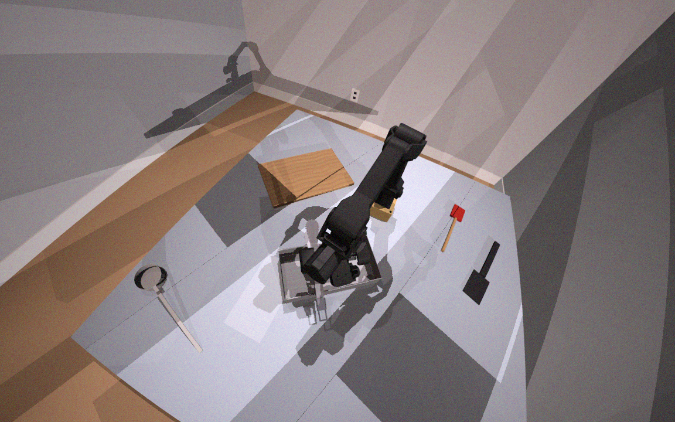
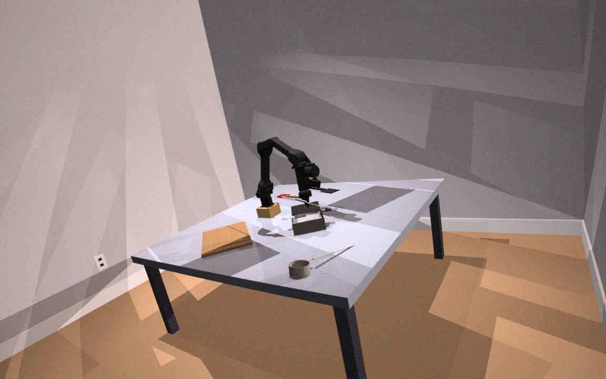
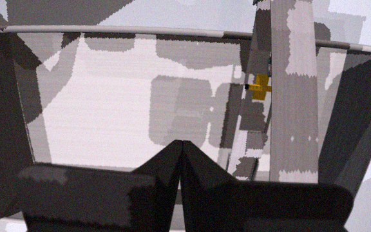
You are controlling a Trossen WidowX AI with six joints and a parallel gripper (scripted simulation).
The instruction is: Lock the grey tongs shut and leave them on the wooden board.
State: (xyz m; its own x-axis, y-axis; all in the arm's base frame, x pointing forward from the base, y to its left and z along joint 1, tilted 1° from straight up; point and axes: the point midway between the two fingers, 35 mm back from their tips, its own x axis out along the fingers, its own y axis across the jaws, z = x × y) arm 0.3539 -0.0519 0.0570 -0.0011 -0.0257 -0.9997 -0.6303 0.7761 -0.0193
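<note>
Now: the roasting tin 10 mm behind my gripper tip, 10 mm to the right of it and 50 mm below it. From my gripper tip the other things lie so: yellow piece: 50 mm ahead, 20 mm to the right, 20 mm below; then wooden board: 330 mm behind, 300 mm to the right, 70 mm below; then black spatula: 310 mm behind, 530 mm to the left, 80 mm below.
</note>
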